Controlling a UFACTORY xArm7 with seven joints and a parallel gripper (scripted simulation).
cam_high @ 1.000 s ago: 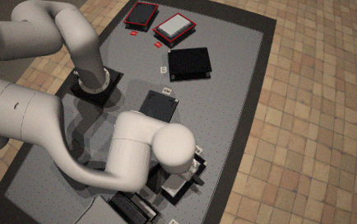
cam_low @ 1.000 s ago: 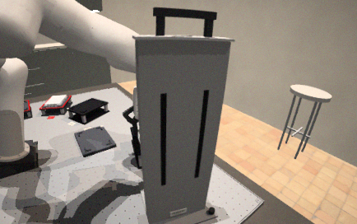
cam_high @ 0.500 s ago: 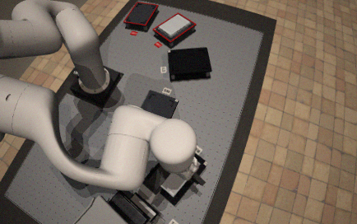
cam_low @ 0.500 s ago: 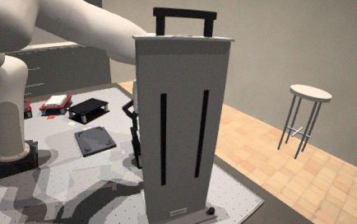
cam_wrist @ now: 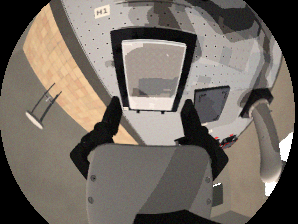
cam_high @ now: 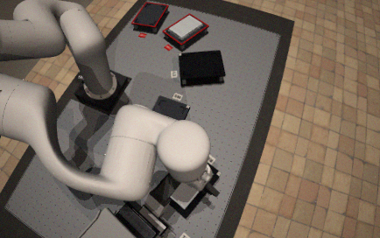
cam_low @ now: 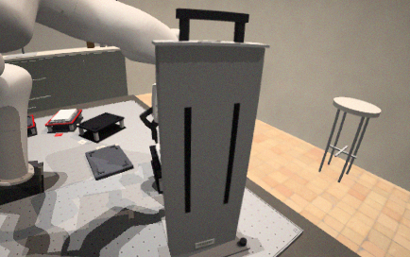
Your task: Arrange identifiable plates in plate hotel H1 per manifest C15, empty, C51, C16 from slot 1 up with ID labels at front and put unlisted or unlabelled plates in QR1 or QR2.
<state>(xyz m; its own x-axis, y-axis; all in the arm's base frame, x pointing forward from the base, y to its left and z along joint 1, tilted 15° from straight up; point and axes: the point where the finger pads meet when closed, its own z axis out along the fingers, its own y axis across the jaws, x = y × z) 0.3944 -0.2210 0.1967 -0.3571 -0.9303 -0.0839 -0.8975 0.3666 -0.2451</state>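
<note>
My hand is 10 mm to the left of the white plate and 50 mm above it. Round my hand: H1 deck label (40 mm ahead, 170 mm to the right, 120 mm below); tall grey tower (100 mm behind, 250 mm to the right, 70 mm above).
</note>
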